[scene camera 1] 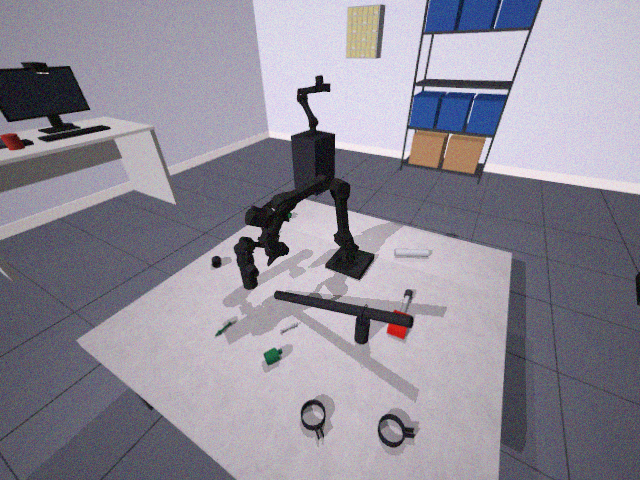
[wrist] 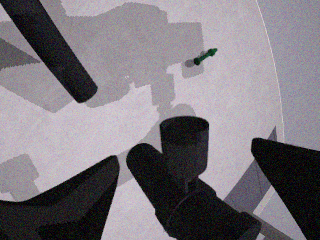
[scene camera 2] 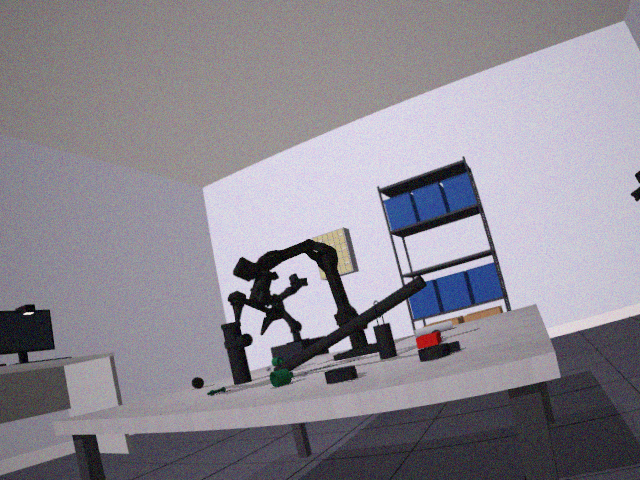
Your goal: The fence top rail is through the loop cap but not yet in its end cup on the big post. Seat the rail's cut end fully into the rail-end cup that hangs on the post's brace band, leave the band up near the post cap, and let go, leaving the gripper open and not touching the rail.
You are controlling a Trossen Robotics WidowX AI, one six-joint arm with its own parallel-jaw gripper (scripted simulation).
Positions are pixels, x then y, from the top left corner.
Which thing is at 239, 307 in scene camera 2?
My gripper.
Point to a black rail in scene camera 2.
366, 317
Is my gripper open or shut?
Open.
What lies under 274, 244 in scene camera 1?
My gripper.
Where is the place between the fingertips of my gripper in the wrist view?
186, 154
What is my gripper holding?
Nothing.
